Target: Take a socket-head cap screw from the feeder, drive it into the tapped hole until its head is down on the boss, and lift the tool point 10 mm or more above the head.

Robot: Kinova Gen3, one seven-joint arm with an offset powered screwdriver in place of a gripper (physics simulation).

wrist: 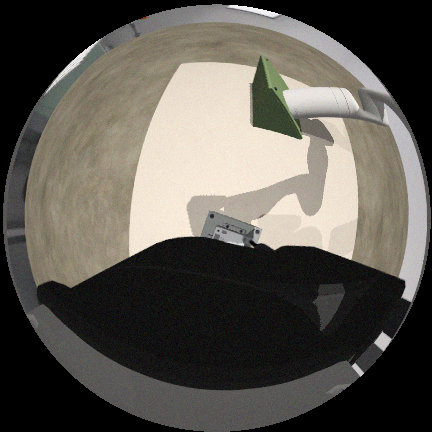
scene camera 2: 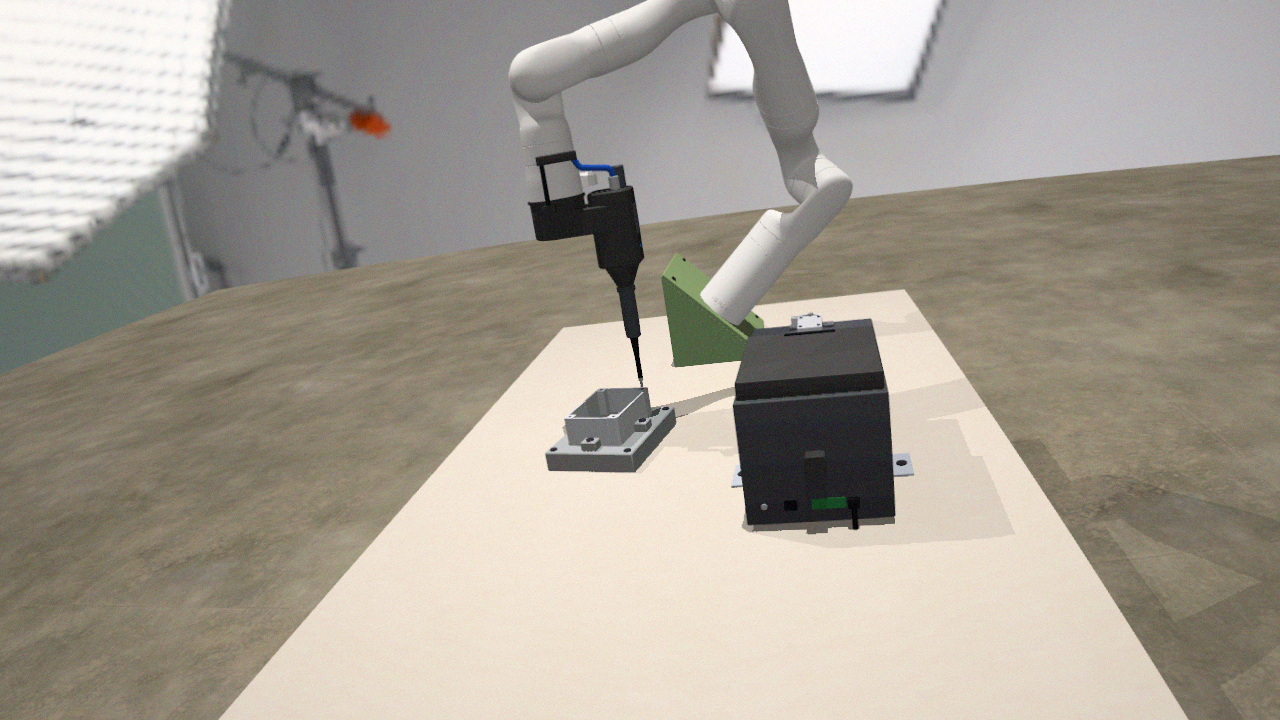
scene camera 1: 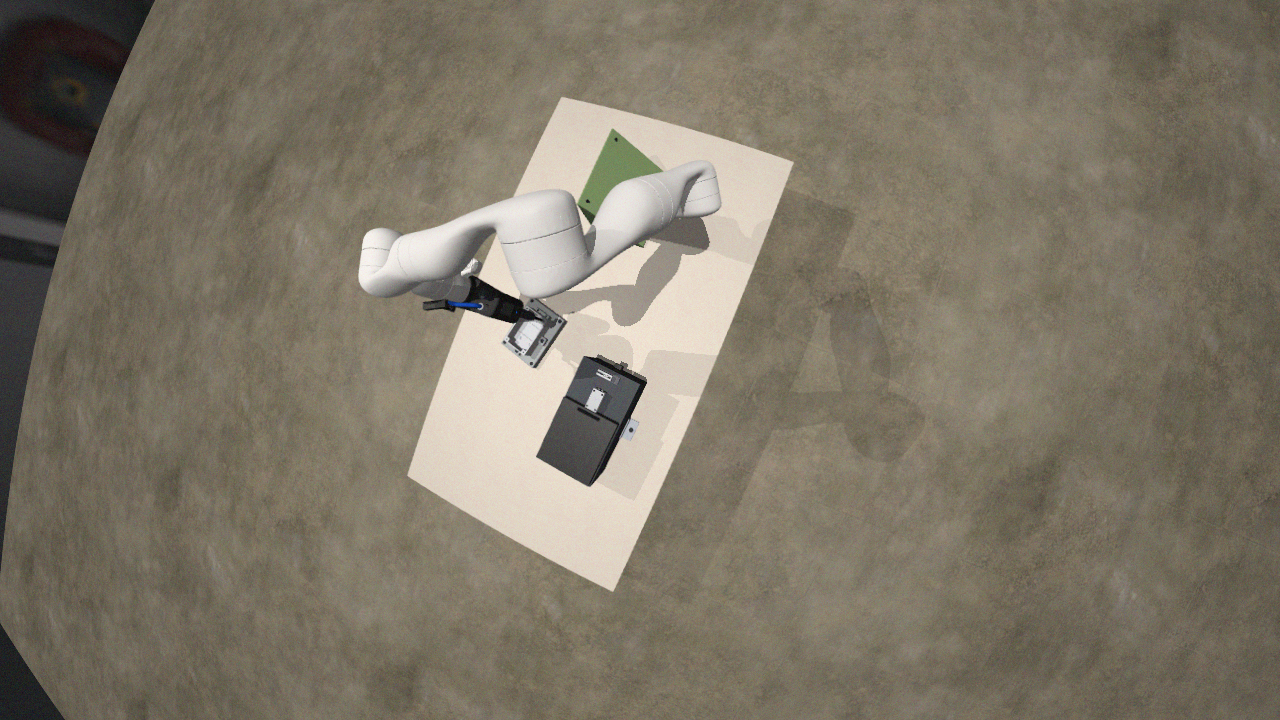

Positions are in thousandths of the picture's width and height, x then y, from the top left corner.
Labels:
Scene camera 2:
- grey base plate: 443,637
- dark screw feeder: 667,595
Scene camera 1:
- grey base plate: 434,458

